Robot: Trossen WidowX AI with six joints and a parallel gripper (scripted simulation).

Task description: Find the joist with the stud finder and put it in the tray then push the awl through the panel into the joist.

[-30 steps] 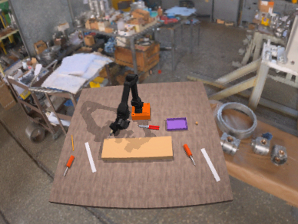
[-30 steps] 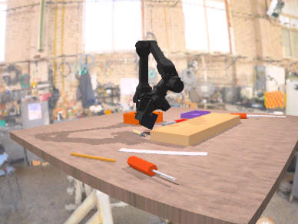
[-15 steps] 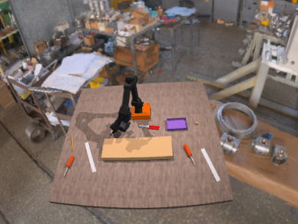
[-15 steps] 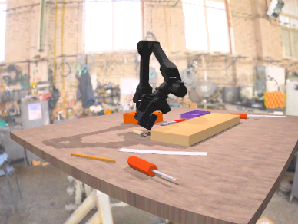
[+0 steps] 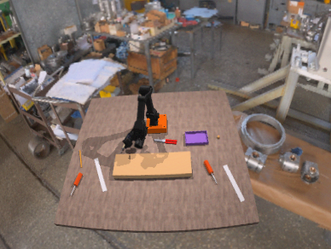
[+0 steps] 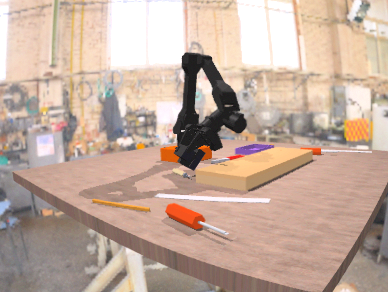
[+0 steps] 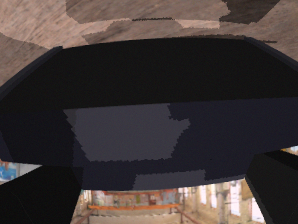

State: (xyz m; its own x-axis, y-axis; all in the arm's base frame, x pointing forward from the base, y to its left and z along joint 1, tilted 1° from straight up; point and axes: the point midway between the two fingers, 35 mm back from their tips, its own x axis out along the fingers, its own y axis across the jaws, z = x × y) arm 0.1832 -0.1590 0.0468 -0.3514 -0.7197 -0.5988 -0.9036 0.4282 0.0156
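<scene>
The black stud finder is 10 mm to the left of my gripper tip, 10 mm below it and 10 mm behind it. From my gripper tip the other things lie so: purple tray 500 mm to the left, 70 mm below, 40 mm behind; then awl 70 mm below, 40 mm to the right, 40 mm ahead; then yellow pencil 370 mm to the right, 140 mm ahead, 80 mm below.
</scene>
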